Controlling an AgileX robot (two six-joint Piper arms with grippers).
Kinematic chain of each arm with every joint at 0, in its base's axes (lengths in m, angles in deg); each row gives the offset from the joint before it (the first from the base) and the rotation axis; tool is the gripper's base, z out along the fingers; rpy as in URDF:
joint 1: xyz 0 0 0.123 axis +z
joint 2: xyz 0 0 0 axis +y
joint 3: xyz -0.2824 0 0.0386 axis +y
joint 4: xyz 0.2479 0 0.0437 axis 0.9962 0 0.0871
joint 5: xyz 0 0 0 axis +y
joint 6: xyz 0.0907 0 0.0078 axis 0.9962 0 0.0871
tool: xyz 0 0 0 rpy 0 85 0
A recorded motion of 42 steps. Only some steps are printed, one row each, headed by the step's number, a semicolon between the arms.
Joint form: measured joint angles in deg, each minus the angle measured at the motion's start. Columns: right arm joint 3, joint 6, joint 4, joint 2, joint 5, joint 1; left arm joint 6, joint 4, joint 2, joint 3, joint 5, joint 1.
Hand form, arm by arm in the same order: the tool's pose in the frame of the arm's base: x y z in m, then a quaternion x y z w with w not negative. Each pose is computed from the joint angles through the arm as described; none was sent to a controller.
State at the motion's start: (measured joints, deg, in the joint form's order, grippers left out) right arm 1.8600 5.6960 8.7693 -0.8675 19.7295 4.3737; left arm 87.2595 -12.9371 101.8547 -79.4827 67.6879 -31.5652
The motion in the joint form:
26: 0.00 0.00 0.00 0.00 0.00 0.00; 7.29 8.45 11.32 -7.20 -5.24 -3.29
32: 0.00 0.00 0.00 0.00 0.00 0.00; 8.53 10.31 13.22 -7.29 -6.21 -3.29
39: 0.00 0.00 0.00 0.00 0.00 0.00; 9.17 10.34 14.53 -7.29 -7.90 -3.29
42: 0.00 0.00 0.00 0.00 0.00 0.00; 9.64 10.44 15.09 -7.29 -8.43 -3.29
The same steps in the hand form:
26: 0.0527 0.0087 0.1723 0.05096 0.79431 0.11660 0.59404; 0.3226 -0.2324 0.2056 0.89520 0.44109 -0.00464 0.06353
32: 0.0527 0.0087 0.1723 0.05096 0.79431 0.11660 0.59404; 0.3276 -0.2326 0.1928 0.90331 0.42607 0.00527 0.04968
39: 0.0527 0.0087 0.1723 0.05096 0.79431 0.11660 0.59404; 0.3311 -0.2349 0.1838 0.90537 0.42134 0.00768 0.05224
42: 0.0527 0.0087 0.1723 0.05096 0.79431 0.11660 0.59404; 0.3324 -0.2356 0.1799 0.90720 0.41743 0.00850 0.05154

